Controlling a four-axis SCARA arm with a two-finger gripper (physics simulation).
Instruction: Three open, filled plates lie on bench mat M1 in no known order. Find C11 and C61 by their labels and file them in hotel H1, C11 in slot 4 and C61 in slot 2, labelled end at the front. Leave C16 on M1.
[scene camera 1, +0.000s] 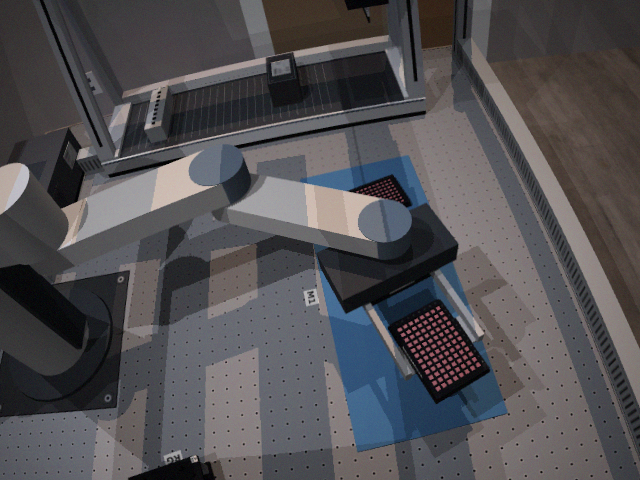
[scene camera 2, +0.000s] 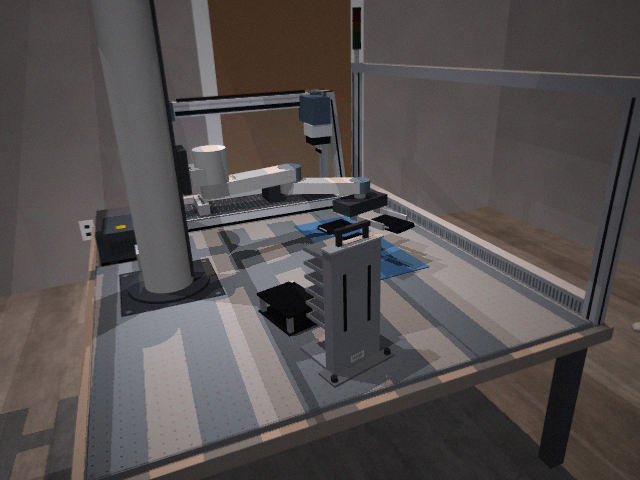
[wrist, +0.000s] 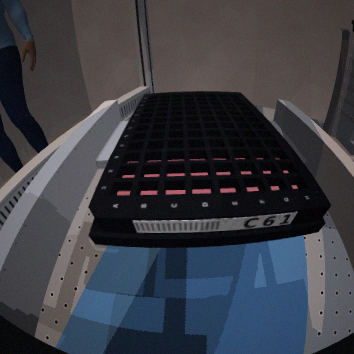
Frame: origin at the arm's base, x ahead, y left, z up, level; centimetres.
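Seen in the pictures: gripper, fingertip midpoint: (scene camera 1: 445, 357) (scene camera 2: 395, 223) (wrist: 198, 108); arm's base, link origin: (scene camera 1: 63, 345) (scene camera 2: 170, 287).
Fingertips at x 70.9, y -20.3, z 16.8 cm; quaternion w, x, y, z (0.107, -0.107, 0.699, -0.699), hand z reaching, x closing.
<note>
Offsets run from my fingertips to a thing's top centre. "*": to the spot under its first point.
The gripper (scene camera 1: 444, 355) (scene camera 2: 389, 220) (wrist: 200, 130) is shut on plate C61 @[dx -0.5, dy +1.8, dz +0.0 cm] (scene camera 1: 438, 343) (scene camera 2: 394, 223) (wrist: 215, 222), holding it level above mat M1 (scene camera 1: 356, 356) (scene camera 2: 405, 266). The plate is open, with pink wells; its C61 label faces the wrist camera. Another filled plate @[dx -3.2, dy +41.0, dz -13.8 cm] (scene camera 1: 385, 190) (scene camera 2: 333, 226) lies at the mat's back end, partly under the arm in scene camera 1; its label is unreadable. A third plate does not show; the arm's hand covers the mat's middle. The hotel (scene camera 2: 354, 304) stands at the near edge in scene camera 2, its shelves facing left, its label too small to read.
A low black stand (scene camera 1: 173, 470) (scene camera 2: 289, 299) by the RG tag stands beside the hotel. A gantry frame (scene camera 1: 268, 135) (scene camera 2: 237, 105) spans the back, with a dark box @[* dx -17.6, dy +72.2, dz -3.6 cm] (scene camera 1: 283, 80) on its deck. A perforated rail (scene camera 1: 547, 222) (scene camera 2: 480, 246) runs along the right side.
</note>
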